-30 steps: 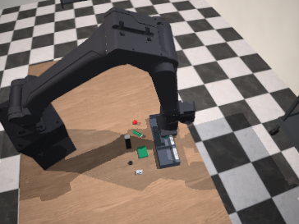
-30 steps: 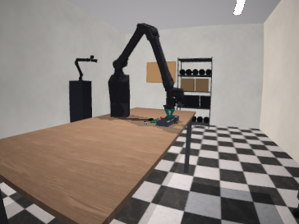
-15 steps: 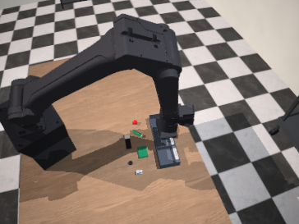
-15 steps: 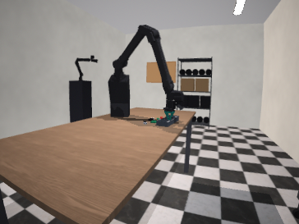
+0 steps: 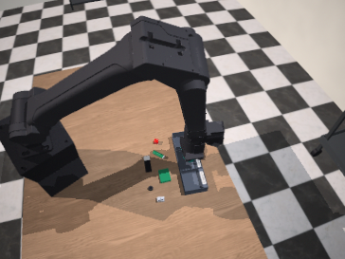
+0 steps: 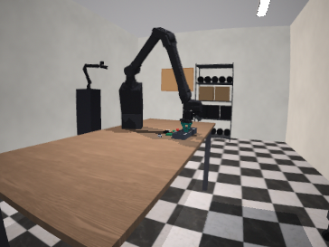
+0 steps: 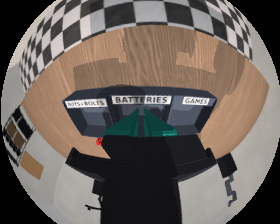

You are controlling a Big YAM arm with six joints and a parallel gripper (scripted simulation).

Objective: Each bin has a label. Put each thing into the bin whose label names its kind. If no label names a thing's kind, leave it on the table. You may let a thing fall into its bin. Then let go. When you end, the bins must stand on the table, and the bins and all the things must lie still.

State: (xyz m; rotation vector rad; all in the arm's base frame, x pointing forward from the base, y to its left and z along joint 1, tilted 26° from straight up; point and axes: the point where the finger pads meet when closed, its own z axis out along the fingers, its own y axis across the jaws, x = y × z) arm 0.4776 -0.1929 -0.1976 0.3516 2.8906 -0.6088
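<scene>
Right now the bin row is 10 mm below my hand and 10 mm behind it. Also, from my hand: green battery 90 mm behind, 80 mm to the left, 20 mm below; then flat green square 110 mm behind, 20 mm below, 10 mm to the right; then red die 140 mm to the left, 80 mm behind, 20 mm below.
</scene>
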